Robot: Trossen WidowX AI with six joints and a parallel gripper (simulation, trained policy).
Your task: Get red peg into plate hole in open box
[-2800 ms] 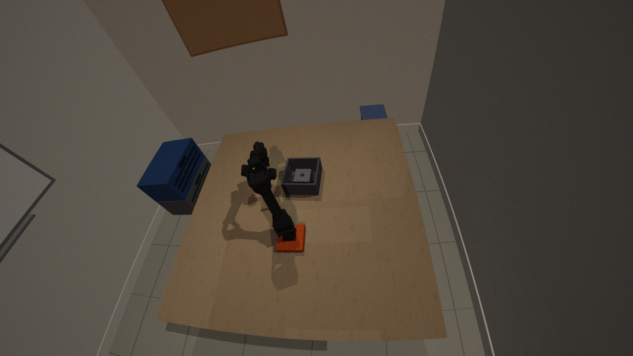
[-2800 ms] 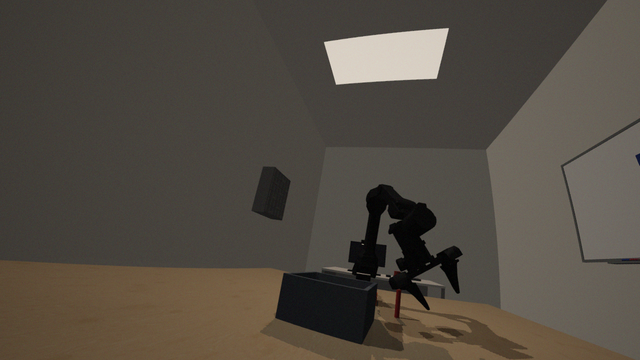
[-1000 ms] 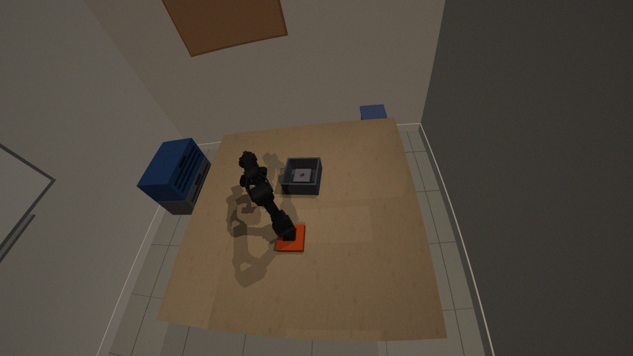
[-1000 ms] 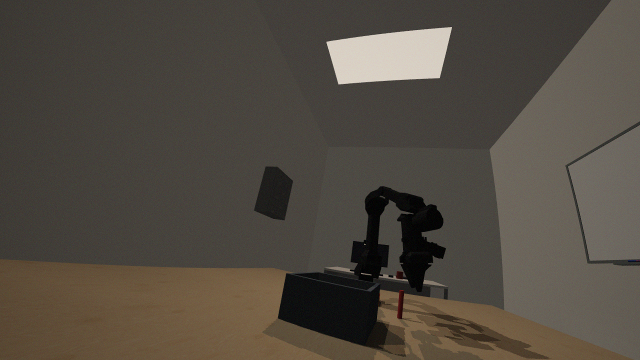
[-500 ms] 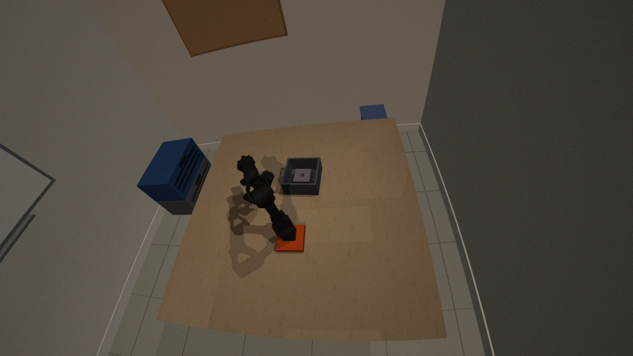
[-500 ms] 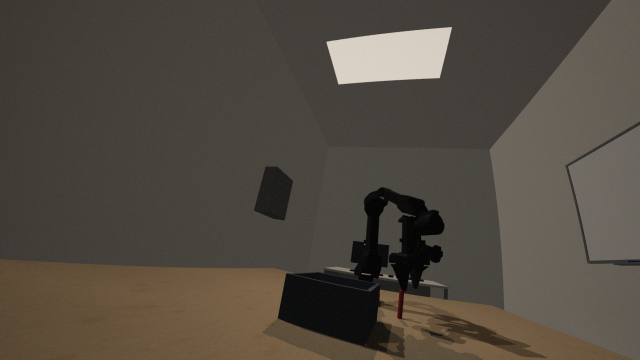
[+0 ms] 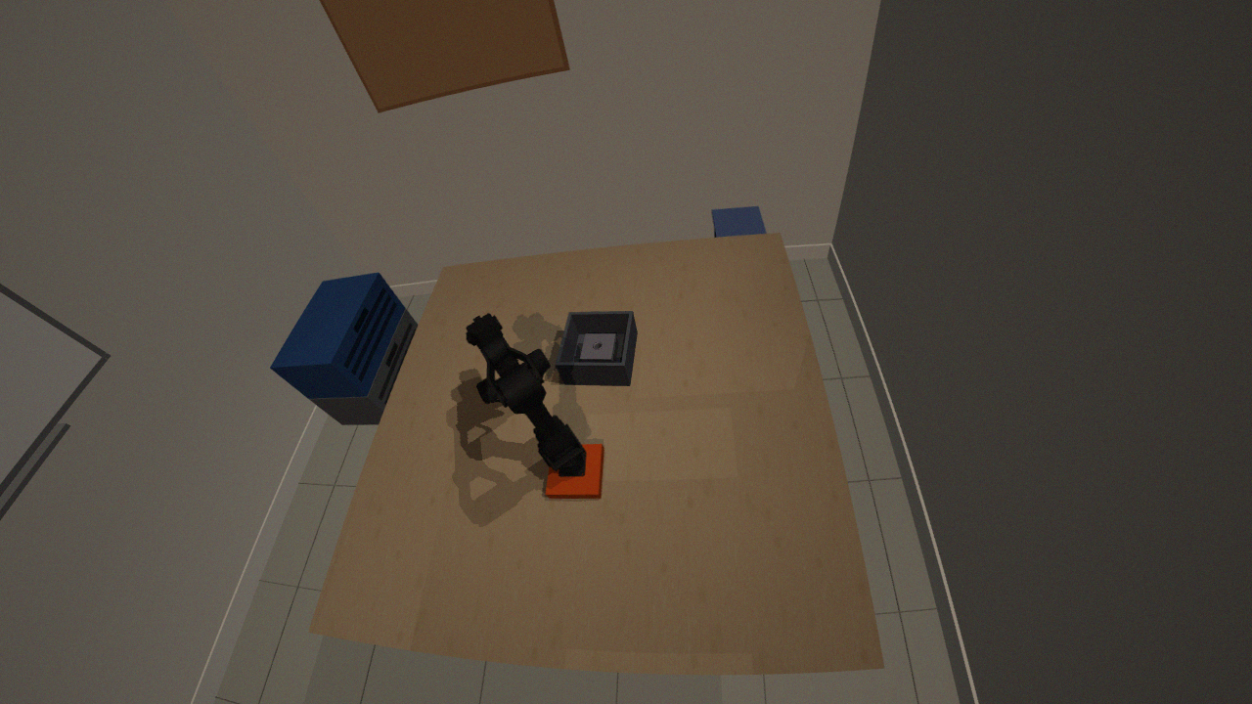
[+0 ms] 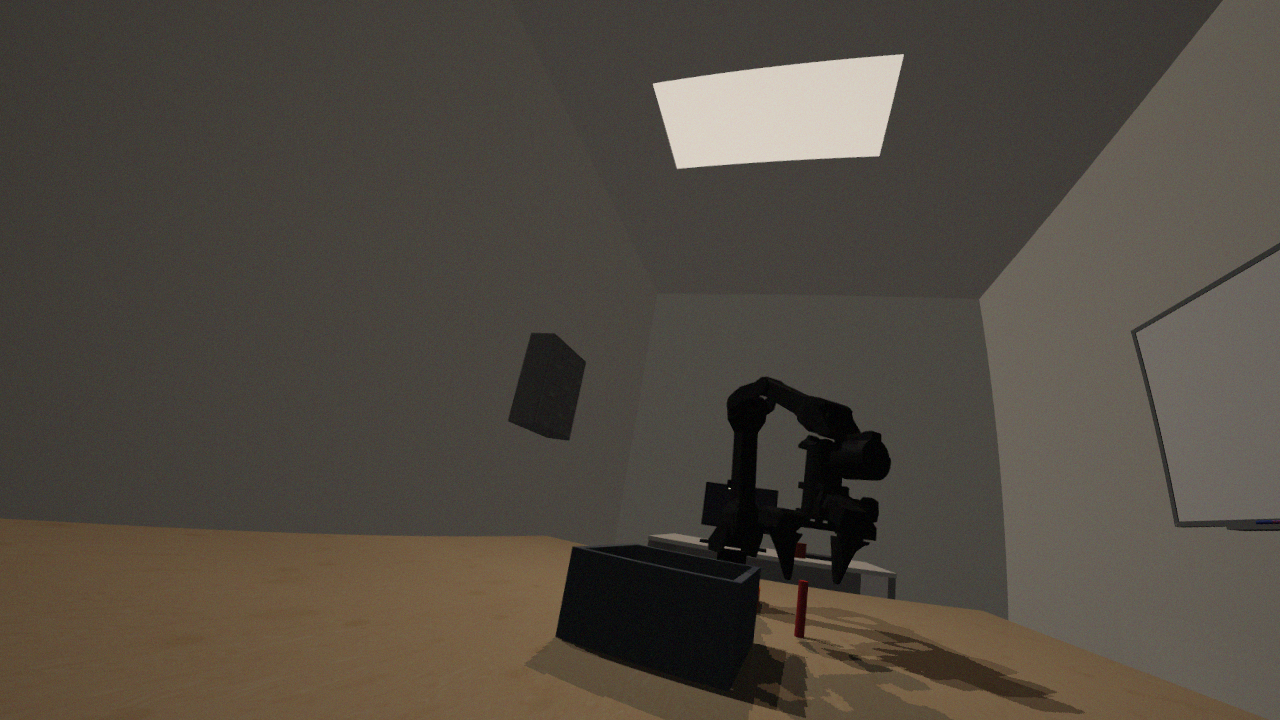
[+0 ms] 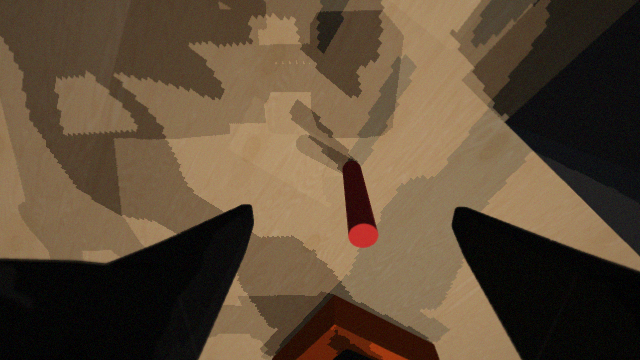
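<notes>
The red peg lies 10 mm behind my gripper tip, 10 mm to the right of it and 40 mm below it. From my gripper tip the other things lie so: dark box (160 mm ahead, 180 mm to the right, 50 mm below); plate (160 mm ahead, 180 mm to the right, 40 mm below).
</notes>
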